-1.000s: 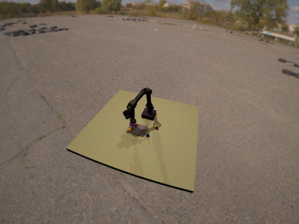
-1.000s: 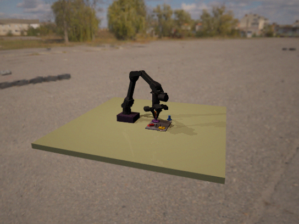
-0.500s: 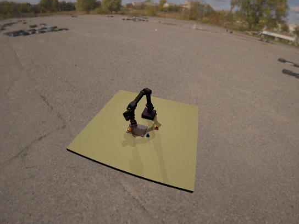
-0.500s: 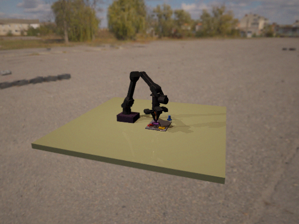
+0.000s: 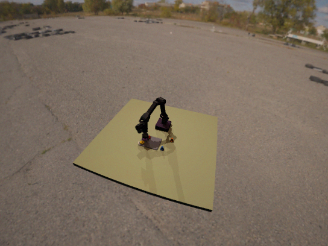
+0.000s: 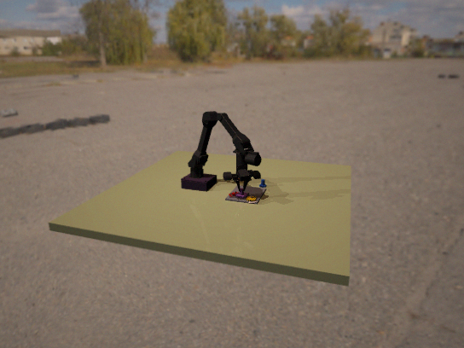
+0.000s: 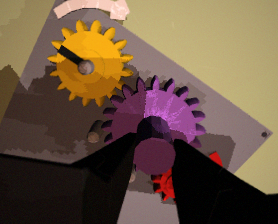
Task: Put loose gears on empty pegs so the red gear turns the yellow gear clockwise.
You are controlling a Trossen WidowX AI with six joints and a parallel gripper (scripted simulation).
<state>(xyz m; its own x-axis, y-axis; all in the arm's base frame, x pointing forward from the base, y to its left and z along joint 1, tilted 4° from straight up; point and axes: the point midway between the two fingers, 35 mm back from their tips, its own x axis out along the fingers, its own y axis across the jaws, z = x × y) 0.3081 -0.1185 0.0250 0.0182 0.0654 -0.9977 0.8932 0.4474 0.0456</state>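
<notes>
Right now the red gear is 40 mm behind my gripper tip, 30 mm to the left of it and 30 mm below it. From my gripper tip the other things lie so: blue gear 210 mm to the left, 60 mm ahead, 30 mm below; then purple gear 10 mm below; then yellow gear 50 mm ahead, 30 mm below, 10 mm to the right.
</notes>
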